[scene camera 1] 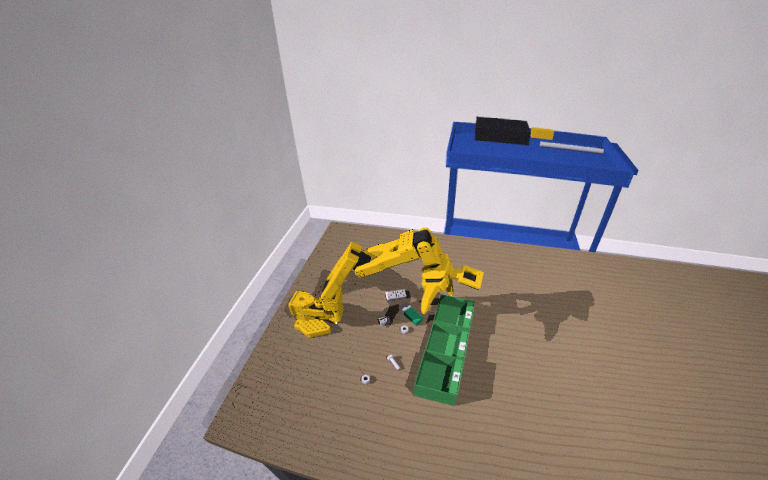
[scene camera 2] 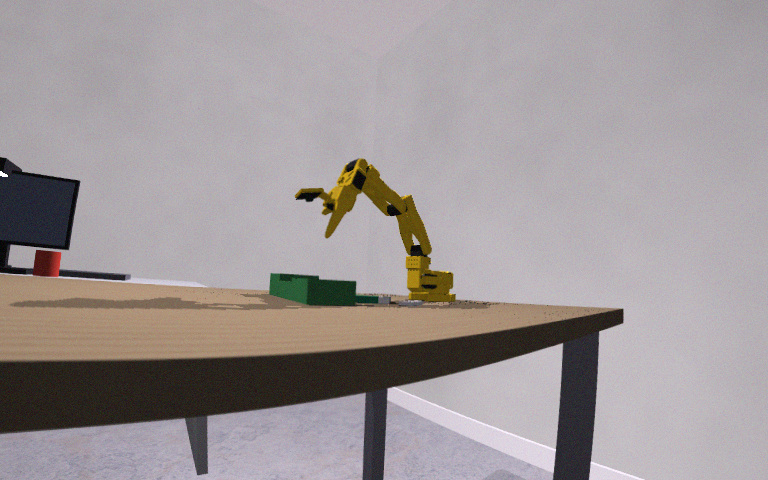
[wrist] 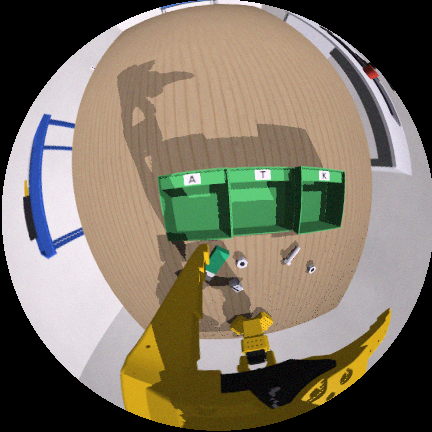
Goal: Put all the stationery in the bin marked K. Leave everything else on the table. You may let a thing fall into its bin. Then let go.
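Places are measured from the arm's base along level axes (x down, y right, z back), in millimetres.
Where they show: hand at its tool point: (scene camera 1: 450, 294) (scene camera 2: 327, 235) (wrist: 208, 251); arm's base at its link origin: (scene camera 1: 324, 321) (scene camera 2: 425, 300) (wrist: 250, 317).
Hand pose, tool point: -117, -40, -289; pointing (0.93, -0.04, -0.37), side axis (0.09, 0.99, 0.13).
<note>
Each offset is from my tool point to the top centre of the thing, as dx, dy, dz. "spot": to the spot under its first point.
A green block with a pale end {+104, -22, +89} (scene camera 1: 413, 315) (wrist: 218, 259) lies on the table near bin A. A small silver-and-dark piece {+106, +12, +146} (scene camera 1: 384, 320) (wrist: 236, 286) lies nearer the arm's base. A white block with dark marks {+110, -76, +138} (scene camera 1: 396, 294) lies beyond it in scene camera 1; the jaw hides it in the wrist view. Bin K (scene camera 1: 434, 374) (wrist: 311, 205) is the end compartment of the green three-part tray; no item shows inside it. My gripper (scene camera 1: 451, 295) (scene camera 2: 312, 215) (wrist: 297, 278) is wide open, high above the table near bin A, with nothing between its jaws.
A white bolt {+104, +118, +98} (scene camera 1: 393, 362) (wrist: 292, 255), a nut {+109, +27, +95} (scene camera 1: 404, 329) (wrist: 242, 263) and another nut {+109, +170, +147} (scene camera 1: 365, 379) (wrist: 311, 269) lie on the arm's side of the tray. Bins A {spot: +110, -29, +4} (wrist: 197, 215) and T {spot: +110, +55, +4} (wrist: 255, 207) adjoin K. A blue cart (scene camera 1: 538, 172) stands behind the table.
</note>
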